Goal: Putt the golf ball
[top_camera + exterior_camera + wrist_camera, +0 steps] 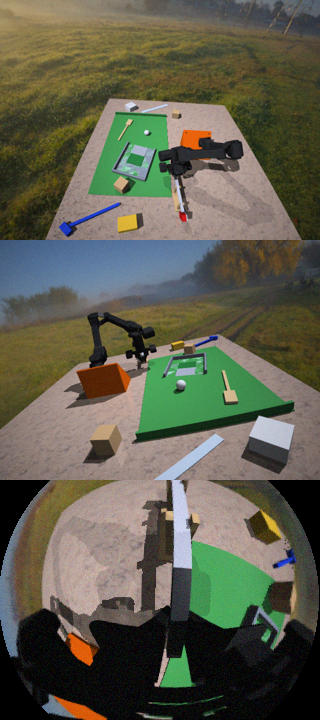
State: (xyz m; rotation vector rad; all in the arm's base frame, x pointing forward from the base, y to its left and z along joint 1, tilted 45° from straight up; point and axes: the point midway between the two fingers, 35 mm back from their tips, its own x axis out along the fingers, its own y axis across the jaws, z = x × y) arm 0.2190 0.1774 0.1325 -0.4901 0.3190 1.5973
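My gripper tip is now 11 cm to the right of the red putter, 3 cm below it and 2 cm past it. Also, from my gripper tip: yellow block: 26 cm to the left, 25 cm ahead, 1 cm below; grey frame: 25 cm ahead, 10 cm to the right, 2 cm below; tan stand: 13 cm to the left, 2 cm behind.
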